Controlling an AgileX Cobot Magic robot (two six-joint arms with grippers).
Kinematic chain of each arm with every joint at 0, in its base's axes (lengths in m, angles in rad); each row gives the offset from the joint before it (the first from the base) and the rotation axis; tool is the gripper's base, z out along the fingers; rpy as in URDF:
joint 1: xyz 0 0 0.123 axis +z
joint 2: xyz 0 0 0 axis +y
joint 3: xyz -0.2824 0 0.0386 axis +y
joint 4: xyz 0.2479 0 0.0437 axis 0.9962 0 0.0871
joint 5: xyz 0 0 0 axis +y
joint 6: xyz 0.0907 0 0.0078 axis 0.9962 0 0.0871
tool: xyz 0 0 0 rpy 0 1.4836 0
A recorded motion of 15 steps. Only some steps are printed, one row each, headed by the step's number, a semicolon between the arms.
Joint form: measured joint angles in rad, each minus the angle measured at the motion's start. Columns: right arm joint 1, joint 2, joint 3, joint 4, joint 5, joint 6; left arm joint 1, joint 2, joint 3, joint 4, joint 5, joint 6.
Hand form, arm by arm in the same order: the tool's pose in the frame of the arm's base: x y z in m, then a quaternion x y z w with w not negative. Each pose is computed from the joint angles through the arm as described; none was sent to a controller.
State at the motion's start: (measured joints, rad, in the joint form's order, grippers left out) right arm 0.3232 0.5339 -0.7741 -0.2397 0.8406 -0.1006; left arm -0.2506 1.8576 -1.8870 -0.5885 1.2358 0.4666
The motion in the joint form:
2: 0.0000 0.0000 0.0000 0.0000 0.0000 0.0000; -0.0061 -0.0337 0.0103 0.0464 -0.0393 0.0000
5: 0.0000 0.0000 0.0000 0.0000 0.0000 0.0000; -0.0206 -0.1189 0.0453 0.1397 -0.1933 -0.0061
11: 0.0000 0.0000 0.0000 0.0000 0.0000 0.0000; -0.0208 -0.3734 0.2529 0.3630 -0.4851 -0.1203
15: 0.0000 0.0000 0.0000 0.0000 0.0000 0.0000; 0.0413 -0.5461 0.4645 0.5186 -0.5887 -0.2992
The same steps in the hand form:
2: 0.0862 0.0119 0.3584 -0.20367 0.83302 -0.06079 0.51079; 0.3722 -0.1429 0.3762 0.30042 0.88261 -0.23877 0.27154
5: 0.0862 0.0119 0.3584 -0.20367 0.83302 -0.06079 0.51079; 0.3625 -0.1362 0.4030 0.29155 0.86568 -0.18597 0.36195
11: 0.0862 0.0119 0.3584 -0.20367 0.83302 -0.06079 0.51079; 0.3156 -0.1023 0.4446 0.23001 0.82726 -0.08893 0.50480
15: 0.0862 0.0119 0.3584 -0.20367 0.83302 -0.06079 0.51079; 0.2813 -0.0637 0.4373 0.14627 0.83359 -0.04380 0.53086

